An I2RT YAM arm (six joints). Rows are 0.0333 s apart.
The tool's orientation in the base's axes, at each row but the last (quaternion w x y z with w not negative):
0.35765 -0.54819 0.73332 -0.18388
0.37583 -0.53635 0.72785 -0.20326
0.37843 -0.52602 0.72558 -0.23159
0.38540 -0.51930 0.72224 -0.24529
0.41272 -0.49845 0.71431 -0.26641
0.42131 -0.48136 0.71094 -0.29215
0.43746 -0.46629 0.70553 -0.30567
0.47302 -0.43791 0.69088 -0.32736
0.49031 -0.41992 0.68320 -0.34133
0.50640 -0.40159 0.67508 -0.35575
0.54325 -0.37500 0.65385 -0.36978
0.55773 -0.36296 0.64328 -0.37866
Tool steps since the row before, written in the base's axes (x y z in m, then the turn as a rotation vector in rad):
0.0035 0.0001 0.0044 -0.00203 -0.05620 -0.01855
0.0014 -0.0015 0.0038 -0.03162 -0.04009 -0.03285
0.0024 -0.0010 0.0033 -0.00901 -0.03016 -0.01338
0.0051 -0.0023 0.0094 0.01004 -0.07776 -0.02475
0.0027 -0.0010 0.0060 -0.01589 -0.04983 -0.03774
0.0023 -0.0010 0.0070 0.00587 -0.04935 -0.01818
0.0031 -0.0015 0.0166 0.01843 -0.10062 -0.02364
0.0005 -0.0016 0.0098 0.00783 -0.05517 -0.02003
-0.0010 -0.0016 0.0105 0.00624 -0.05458 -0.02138
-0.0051 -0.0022 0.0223 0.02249 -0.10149 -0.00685
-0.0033 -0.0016 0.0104 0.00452 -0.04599 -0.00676
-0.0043 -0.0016 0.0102 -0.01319 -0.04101 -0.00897
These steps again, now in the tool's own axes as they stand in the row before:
-0.0020 -0.0052 -0.0004 0.05886 -0.00498 0.00420
0.0000 -0.0040 -0.0015 0.05273 0.02911 -0.00764
-0.0005 -0.0042 -0.0002 0.03384 0.00489 -0.00090
-0.0015 -0.0107 -0.0014 0.07886 -0.01342 0.01899
-0.0015 -0.0064 -0.0008 0.06125 0.01972 0.00440
-0.0017 -0.0071 -0.0013 0.05064 -0.00570 0.01427
-0.0047 -0.0157 -0.0043 0.09761 -0.02542 0.02915
-0.0022 -0.0093 -0.0028 0.05649 -0.00714 0.01624
-0.0024 -0.0096 -0.0039 0.05674 -0.00533 0.01507
-0.0061 -0.0198 -0.0100 0.09062 -0.04108 0.03087
-0.0027 -0.0097 -0.0046 0.04338 -0.01486 0.00889
-0.0026 -0.0096 -0.0051 0.04195 -0.00985 -0.00890

